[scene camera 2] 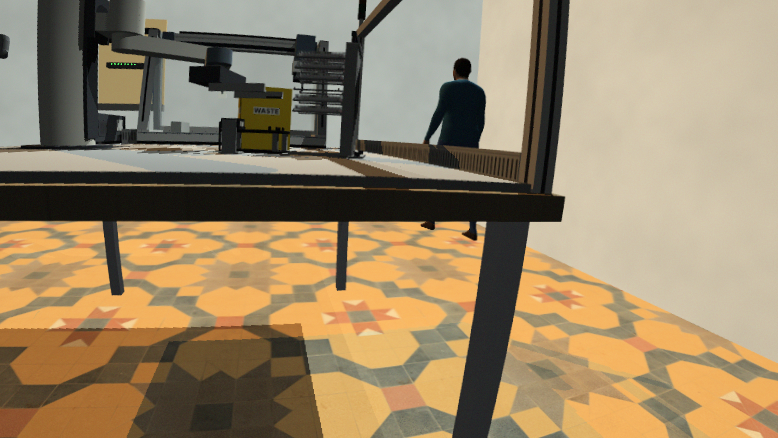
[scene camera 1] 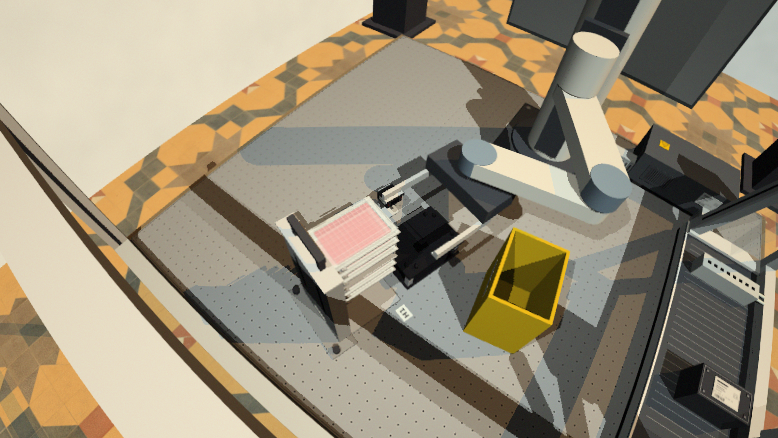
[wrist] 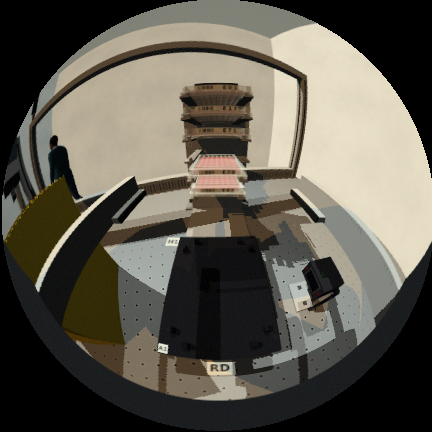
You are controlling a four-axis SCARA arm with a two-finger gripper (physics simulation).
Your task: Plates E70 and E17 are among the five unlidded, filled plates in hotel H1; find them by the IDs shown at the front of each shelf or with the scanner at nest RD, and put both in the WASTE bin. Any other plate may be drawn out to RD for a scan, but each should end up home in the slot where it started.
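Places are measured from the arm's base along level axes (x ahead, y left, z up), in metres.
Pixels of known places: gripper, between the fingertips: [scene camera 2: 274, 91] [scene camera 1: 408, 225] [wrist: 217, 180]; arm's base, origin of its link: [scene camera 1: 548, 148].
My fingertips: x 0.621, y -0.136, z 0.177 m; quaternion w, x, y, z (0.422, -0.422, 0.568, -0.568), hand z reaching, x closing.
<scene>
For each thing: its top centre in the pictures, then the offset to it from my fingertips. "spot": a spot on its surface instead.
- plate, centre of its top: [wrist: 216, 111] [scene camera 2: 323, 65] dz +0.075, dx +0.124, dy -0.035 m
- nest RD, centre of its top: [wrist: 218, 283] [scene camera 1: 421, 237] [scene camera 2: 256, 126] dz -0.095, dx -0.046, dy +0.014 m
- yellow WASTE bin, centre of its top: [scene camera 1: 531, 272] [scene camera 2: 265, 89] dz +0.036, dx -0.033, dy +0.246 m
- small black scanner, centre of its top: [wrist: 329, 271] [scene camera 1: 389, 192] [scene camera 2: 232, 118] dz -0.081, dx -0.096, dy -0.113 m
- dark box, a spot on its surface: [scene camera 1: 685, 168] spot: dz -0.050, dx -0.686, dy +0.513 m
Hotel H1 [scene camera 1: 330, 280] [scene camera 2: 350, 97] holds a stack of pink-welled plates. In the wrist view the front label of one plate [wrist: 216, 109], second from the top, reads E17. The one below [wrist: 216, 131] reads E71. The top label is uncertain, and the two lower plates' labels are too blurred to read. E70 cannot be picked out. My gripper [scene camera 1: 412, 224] [scene camera 2: 277, 94] [wrist: 217, 180] is open, with its fingers empty and wide apart above nest RD [scene camera 1: 416, 261] [wrist: 235, 320], facing the hotel at about its lower shelves. The yellow WASTE bin [scene camera 1: 506, 326] [scene camera 2: 250, 100] [wrist: 95, 295] stands beside the nest.
A small black scanner [wrist: 325, 280] stands beside the nest, on the side away from the bin. A person [scene camera 2: 460, 108] [wrist: 62, 157] stands beyond the bench enclosure. A dark box [scene camera 1: 685, 168] stands near the arm's base.
</scene>
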